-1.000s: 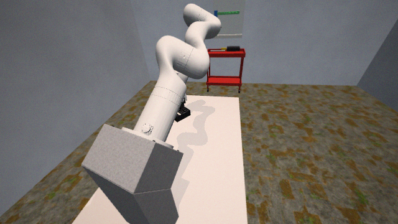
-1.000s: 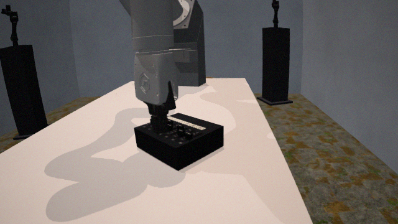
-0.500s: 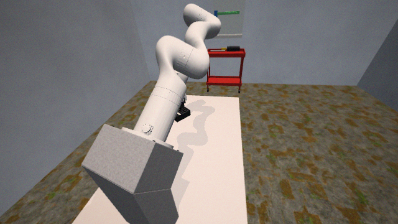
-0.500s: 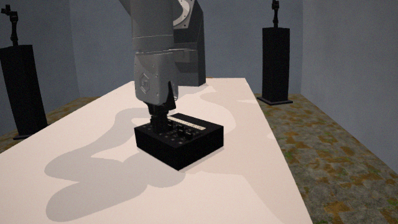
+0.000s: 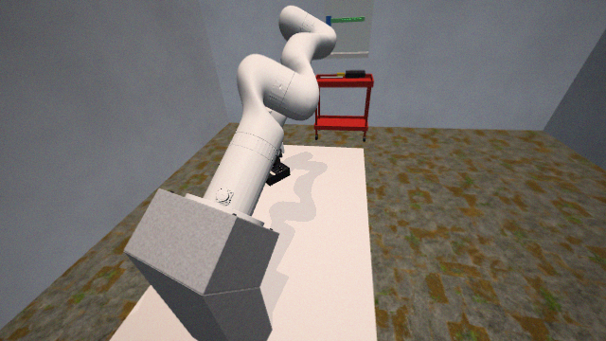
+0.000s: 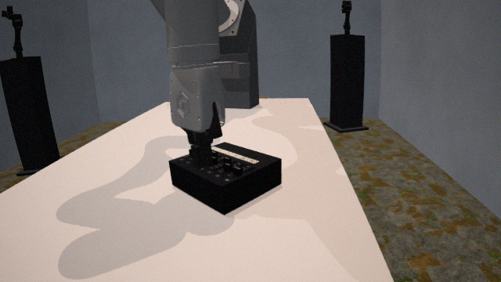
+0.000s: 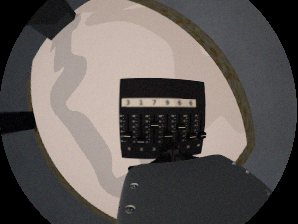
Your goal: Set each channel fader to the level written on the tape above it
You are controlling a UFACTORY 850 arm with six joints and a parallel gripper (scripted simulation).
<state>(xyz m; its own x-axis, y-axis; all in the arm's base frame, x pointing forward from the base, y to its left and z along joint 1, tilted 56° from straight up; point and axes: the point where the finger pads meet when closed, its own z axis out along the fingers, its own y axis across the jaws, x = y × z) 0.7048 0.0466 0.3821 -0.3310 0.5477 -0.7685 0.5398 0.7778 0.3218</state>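
The fader cap is 70 mm behind my hand, 10 mm to the right of it and 20 mm below it.
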